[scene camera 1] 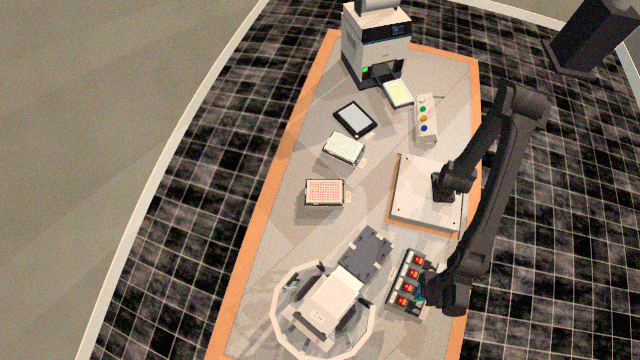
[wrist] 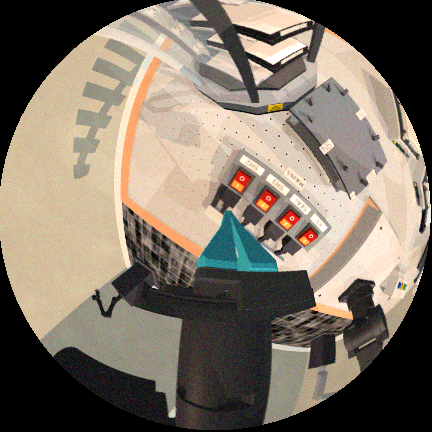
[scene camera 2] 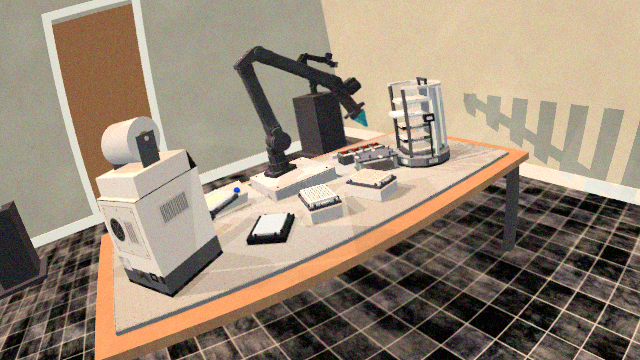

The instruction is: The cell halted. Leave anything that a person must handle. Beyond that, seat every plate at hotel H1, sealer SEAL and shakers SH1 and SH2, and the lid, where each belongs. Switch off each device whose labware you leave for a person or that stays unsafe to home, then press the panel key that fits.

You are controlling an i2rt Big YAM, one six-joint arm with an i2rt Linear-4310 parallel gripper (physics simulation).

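Where they show: gripper, fingertip midpoint: point(scene camera 1: 415, 300) point(wrist: 226, 214) point(scene camera 2: 367, 126); arm's base at its link origin: point(scene camera 1: 442, 187) point(wrist: 356, 289) point(scene camera 2: 280, 171).
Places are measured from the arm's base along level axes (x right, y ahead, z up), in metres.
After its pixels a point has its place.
My gripper point(scene camera 1: 419, 293) @(z 0.091, x -0.408, y 0.138 m) point(scene camera 2: 366, 125) @(z 0.091, x -0.408, y 0.138 m) point(wrist: 226, 214) @(z 0.091, x -0.408, y 0.138 m) is shut and empty, its teal fingertips above the mains strip, near the SH2 end in the wrist view. The switches SH2 point(wrist: 241, 181) @(z 0.012, x -0.413, y 0.161 m), SH1 point(wrist: 265, 200) @(z 0.012, x -0.370, y 0.143 m), SEAL point(wrist: 288, 220) @(z 0.012, x -0.323, y 0.123 m) and H1 point(wrist: 308, 237) @(z 0.012, x -0.275, y 0.106 m) look alike, red with orange lower ends. Hotel H1 point(scene camera 1: 330, 295) point(scene camera 2: 406, 125) holds plates on several levels. A yellow-topped plate point(scene camera 1: 398, 93) @(z 0.070, x 0.385, y 0.172 m) lies at the front of the sealer point(scene camera 1: 376, 30) @(z 0.278, x 0.523, y 0.285 m) point(scene camera 2: 150, 210) @(z 0.197, x 0.668, y 0.412 m), which shows a green light. A pale plate point(scene camera 1: 344, 147) @(z 0.024, x 0.133, y 0.387 m) point(scene camera 2: 319, 195) @(z 0.030, x 0.148, y 0.411 m) and a red-welled plate point(scene camera 1: 325, 192) @(z 0.024, x -0.055, y 0.445 m) point(scene camera 2: 372, 178) @(z 0.030, x -0.027, y 0.477 m) sit on separate blocks.
A dark empty nest point(scene camera 1: 366, 253) @(z 0.022, x -0.262, y 0.290 m) point(wrist: 345, 135) @(z 0.022, x -0.271, y 0.282 m) stands between hotel and mains strip. A black holder point(scene camera 1: 355, 118) @(z -0.010, x 0.298, y 0.347 m) point(scene camera 2: 271, 227) @(z -0.010, x 0.319, y 0.376 m) bears a pale flat piece. The key panel point(scene camera 1: 425, 120) @(z 0.032, x 0.290, y 0.054 m) has white, green, yellow and blue keys. The arm's base plate point(scene camera 1: 415, 200) @(z 0.004, x -0.058, y 0.112 m) lies between panel and strip.
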